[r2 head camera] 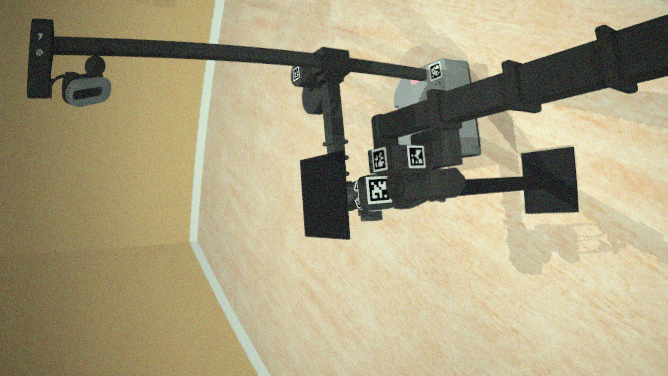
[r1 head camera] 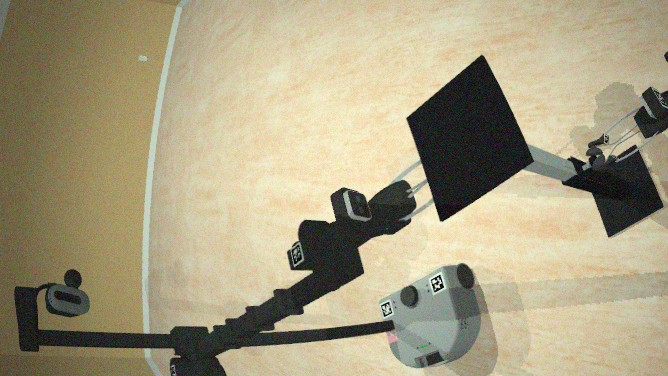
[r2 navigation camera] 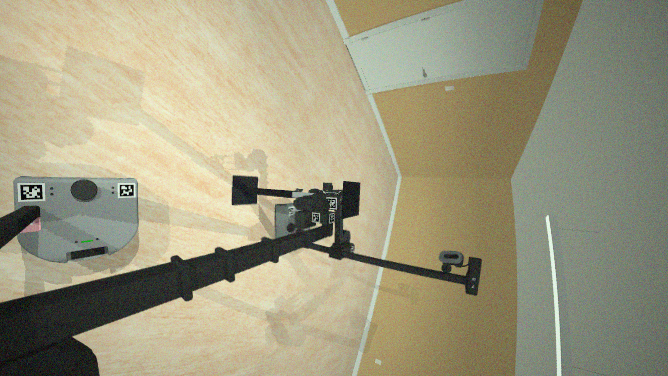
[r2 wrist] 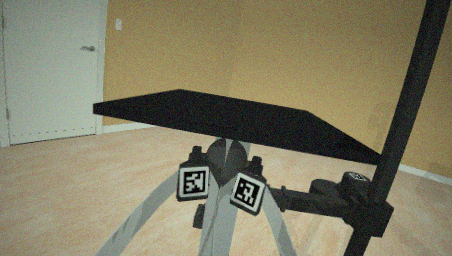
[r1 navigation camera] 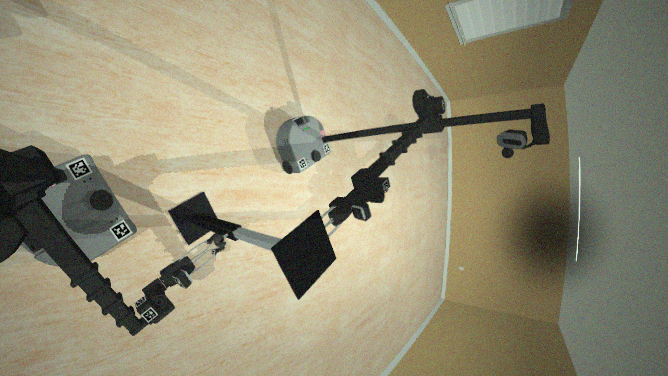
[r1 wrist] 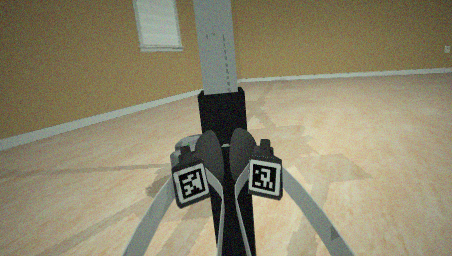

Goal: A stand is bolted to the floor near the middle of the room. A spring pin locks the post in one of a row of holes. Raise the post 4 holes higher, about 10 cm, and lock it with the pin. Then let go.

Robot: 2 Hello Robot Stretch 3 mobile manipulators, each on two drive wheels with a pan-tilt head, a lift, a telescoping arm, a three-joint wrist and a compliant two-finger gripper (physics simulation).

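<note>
The stand's grey post (r1 head camera: 550, 162) (r1 navigation camera: 255, 239) (r1 wrist: 216, 50) rises from a black sleeve (r1 wrist: 223, 107) and carries a square black top plate (r1 head camera: 470, 135) (r1 navigation camera: 304, 255) (r2 head camera: 325, 197) (r2 wrist: 225, 116). A row of small holes shows on the post above the sleeve in the r1 wrist view. The r1 gripper (r1 wrist: 226, 152) (r1 navigation camera: 218, 242) is shut on the spring pin at the front of the sleeve; its fingertips hide most of the pin. The r2 gripper (r2 wrist: 227, 160) is shut, its fingertips together right under the top plate and close in front of the post, with no post between them.
The stand's square base plate (r1 head camera: 635, 200) (r1 navigation camera: 187, 220) (r2 head camera: 550, 160) lies on the floor. The r2 base (r1 head camera: 435, 320) (r1 navigation camera: 300, 145) and the r1 base (r2 navigation camera: 284, 220) stand apart near it. The r1 mast (r2 wrist: 400, 105) rises beyond the top plate. Walls and a door (r2 navigation camera: 450, 45) stand farther off.
</note>
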